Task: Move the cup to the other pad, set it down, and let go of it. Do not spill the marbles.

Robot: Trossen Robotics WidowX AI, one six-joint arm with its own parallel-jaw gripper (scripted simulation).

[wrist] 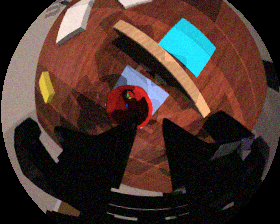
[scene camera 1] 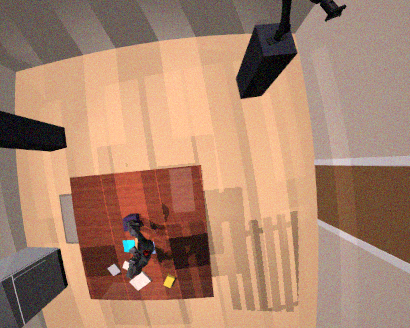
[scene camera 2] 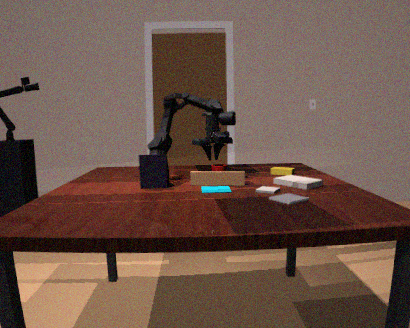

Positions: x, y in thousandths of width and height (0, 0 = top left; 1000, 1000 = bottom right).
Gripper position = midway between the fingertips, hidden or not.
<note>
In view: my gripper (wrist: 538, 538), a light blue pad (wrist: 562, 426) and a cyan pad (wrist: 666, 194).
</note>
